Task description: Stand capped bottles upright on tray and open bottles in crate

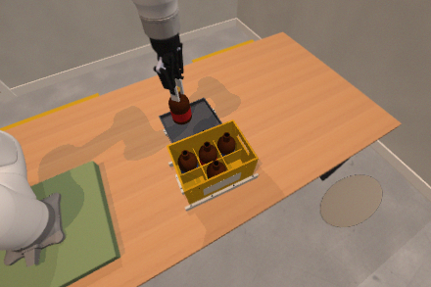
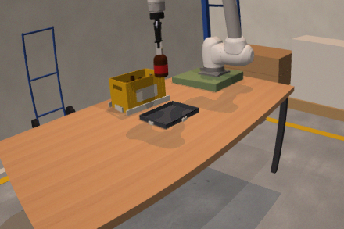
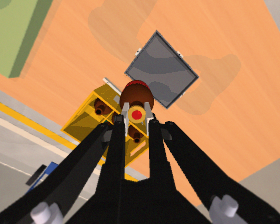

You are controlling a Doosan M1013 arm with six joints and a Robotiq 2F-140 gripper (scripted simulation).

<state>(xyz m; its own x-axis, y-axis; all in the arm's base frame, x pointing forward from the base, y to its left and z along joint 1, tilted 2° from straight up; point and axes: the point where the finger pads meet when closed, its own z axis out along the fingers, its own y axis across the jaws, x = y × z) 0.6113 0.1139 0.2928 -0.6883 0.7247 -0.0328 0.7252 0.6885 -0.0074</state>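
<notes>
Right now my hand is 70 mm above the bottle. Round my hand: crate 260 mm below, 180 mm to the right, 40 mm ahead; tray 330 mm below, 100 mm to the left, 50 mm ahead.
</notes>
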